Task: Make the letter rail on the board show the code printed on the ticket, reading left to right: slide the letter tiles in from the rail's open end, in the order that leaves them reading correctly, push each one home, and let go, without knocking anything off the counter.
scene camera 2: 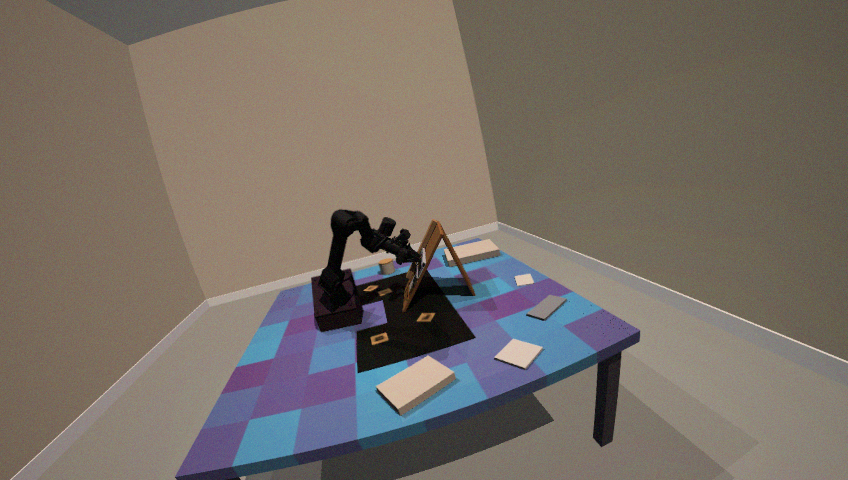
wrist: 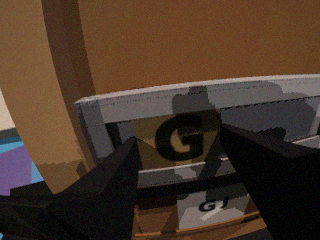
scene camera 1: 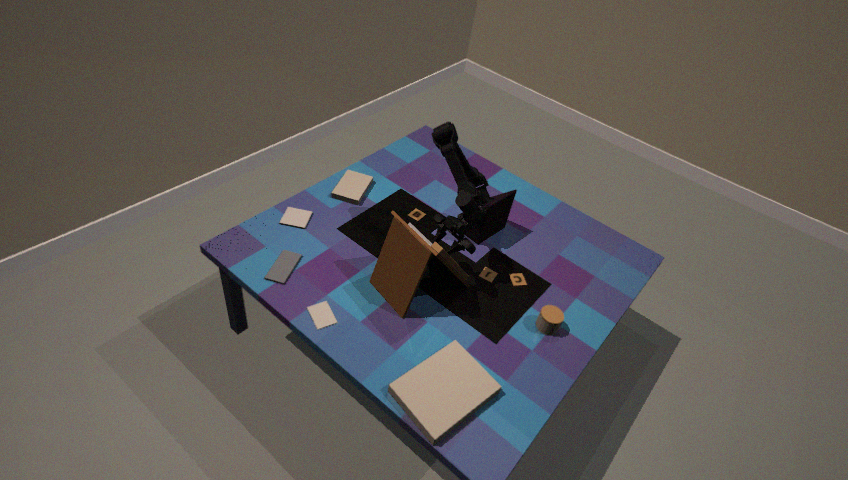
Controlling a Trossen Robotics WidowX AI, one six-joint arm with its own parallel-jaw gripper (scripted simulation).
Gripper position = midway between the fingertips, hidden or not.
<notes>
In view: the gripper [scene camera 1: 437,251] and a brown easel board [scene camera 1: 406,252].
The gripper is seen too in scene camera 2 [scene camera 2: 420,258] and in the wrist view [wrist: 178,136]. The brown easel board is seen too in scene camera 2 [scene camera 2: 435,232] and in the wrist view [wrist: 80,80].
</notes>
